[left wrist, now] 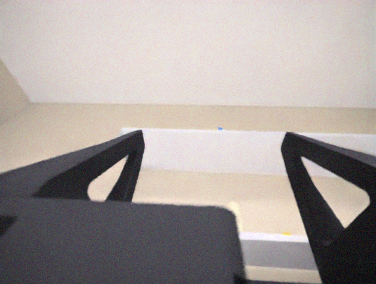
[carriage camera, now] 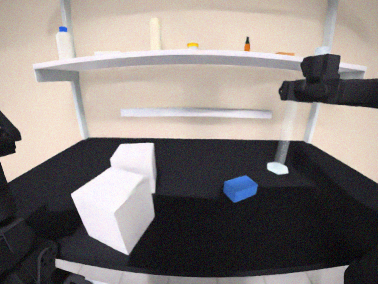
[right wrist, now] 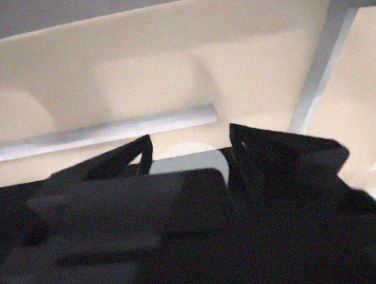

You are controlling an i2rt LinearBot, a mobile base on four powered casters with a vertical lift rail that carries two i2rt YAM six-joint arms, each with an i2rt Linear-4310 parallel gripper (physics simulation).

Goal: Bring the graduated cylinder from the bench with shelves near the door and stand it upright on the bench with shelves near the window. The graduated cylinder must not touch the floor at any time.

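Places are measured from the left arm's base along level axes (x ahead, y left, z up), in millimetres.
Where they show: left gripper, fingertip midpoint: (left wrist: 211, 138); right gripper, fingertip midpoint: (carriage camera: 287, 91) (right wrist: 189, 135).
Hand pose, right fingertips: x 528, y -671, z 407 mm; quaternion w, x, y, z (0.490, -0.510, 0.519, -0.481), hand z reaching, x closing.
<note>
Things, the pixels of their top centre, and the offset from my right fingertips. "*": a spot on its surface instead. Level surfaces: height alone.
- clear graduated cylinder, middle of its top: (right wrist: 186, 164) (carriage camera: 294, 87) dy +2, dx -50, dz +18 mm
- black bench top, its level: dz -318 mm
- blue block, middle of its top: (carriage camera: 241, 183) dy +204, dx -215, dz -278 mm
- wall shelf, its level: dz +120 mm
- blue-capped bottle, surface spot: (carriage camera: 65, 45) * dy +998, dx +59, dz +224 mm
- cream cylinder, surface spot: (carriage camera: 156, 35) * dy +556, dx +136, dz +238 mm
- orange bottle, surface spot: (carriage camera: 247, 45) * dy +143, dx +133, dz +192 mm
The clear graduated cylinder (carriage camera: 283, 150) looks upright at the right of the black bench top (carriage camera: 200, 240), its pale base appearing to meet the surface. Its upper part is faint against the wall. My right gripper (carriage camera: 283, 91) (right wrist: 189, 135) is open and empty, above the cylinder in the carriage view. In the right wrist view, a pale rounded part of the cylinder (right wrist: 200, 161) shows below and between the fingertips, partly hidden by the gripper body. My left gripper (left wrist: 211, 138) is wide open and empty, far from the cylinder, at the picture's left.
A blue block (carriage camera: 240, 189) lies left of the cylinder. Two white boxes (carriage camera: 115, 207) (carriage camera: 135, 160) stand at the left of the bench. A wall shelf (carriage camera: 200, 57) above holds a blue-capped bottle (carriage camera: 65, 45), a cream cylinder (carriage camera: 156, 35) and an orange bottle (carriage camera: 247, 45).
</note>
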